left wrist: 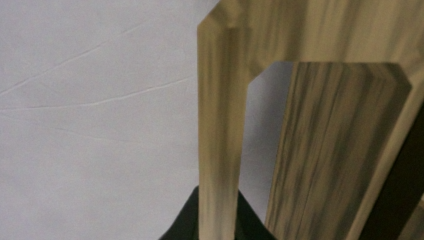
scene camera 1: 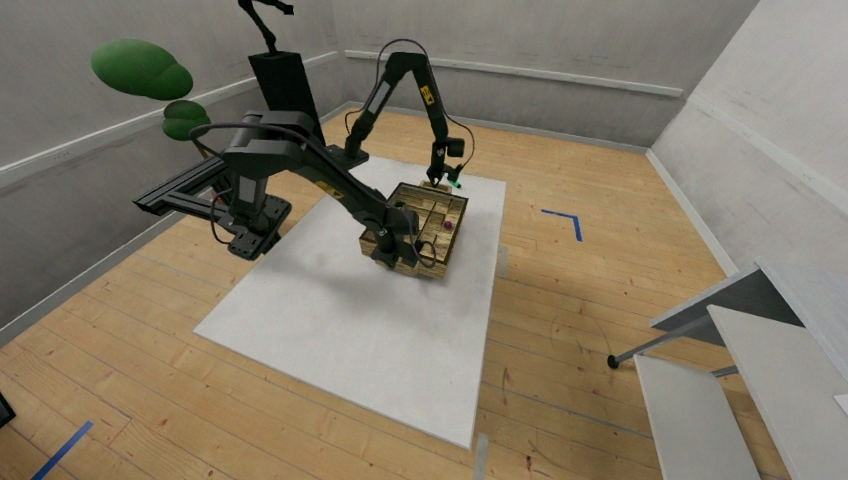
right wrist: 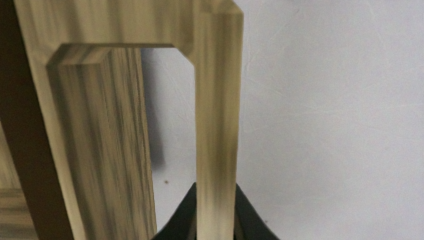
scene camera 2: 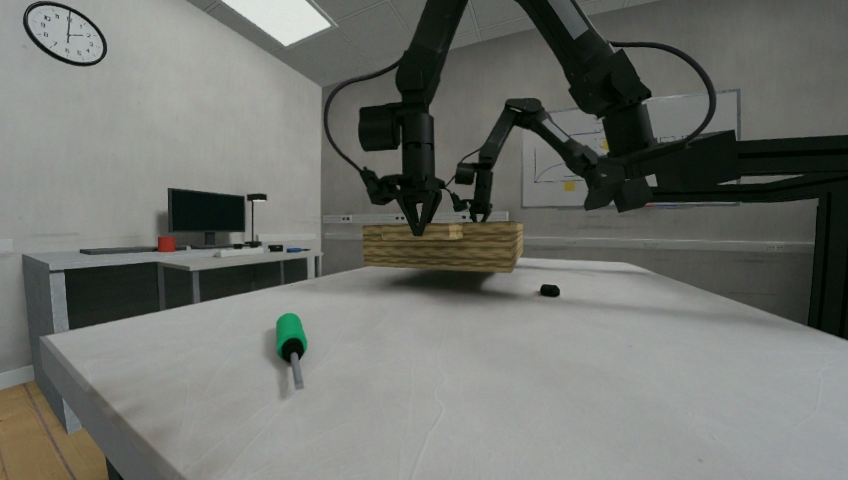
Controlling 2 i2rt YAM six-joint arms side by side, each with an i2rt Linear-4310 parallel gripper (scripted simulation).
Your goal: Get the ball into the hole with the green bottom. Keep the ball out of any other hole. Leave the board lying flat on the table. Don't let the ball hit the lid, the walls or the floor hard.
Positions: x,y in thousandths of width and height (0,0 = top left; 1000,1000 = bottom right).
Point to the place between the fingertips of my right gripper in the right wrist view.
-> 508,798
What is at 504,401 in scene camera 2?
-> My left gripper.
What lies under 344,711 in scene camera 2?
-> A green-handled screwdriver.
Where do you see a wooden maze board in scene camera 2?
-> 585,516
